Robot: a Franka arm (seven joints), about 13 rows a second.
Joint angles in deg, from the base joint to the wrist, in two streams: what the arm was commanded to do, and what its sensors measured. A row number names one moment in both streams.
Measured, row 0: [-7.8, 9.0, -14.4, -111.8, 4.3, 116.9, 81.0]
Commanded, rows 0 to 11: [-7.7, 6.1, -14.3, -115.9, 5.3, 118.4, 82.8]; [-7.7, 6.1, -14.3, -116.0, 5.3, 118.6, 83.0]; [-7.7, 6.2, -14.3, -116.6, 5.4, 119.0, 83.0]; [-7.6, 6.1, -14.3, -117.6, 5.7, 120.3, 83.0]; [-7.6, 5.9, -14.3, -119.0, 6.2, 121.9, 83.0]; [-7.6, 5.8, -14.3, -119.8, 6.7, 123.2, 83.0]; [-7.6, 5.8, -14.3, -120.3, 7.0, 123.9, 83.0]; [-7.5, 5.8, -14.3, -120.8, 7.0, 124.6, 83.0]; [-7.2, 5.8, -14.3, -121.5, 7.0, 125.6, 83.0]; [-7.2, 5.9, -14.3, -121.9, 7.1, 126.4, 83.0]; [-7.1, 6.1, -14.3, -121.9, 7.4, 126.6, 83.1]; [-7.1, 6.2, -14.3, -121.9, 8.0, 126.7, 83.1]
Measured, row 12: [-7.7, 7.3, -14.3, -119.7, 6.1, 124.4, 82.1]
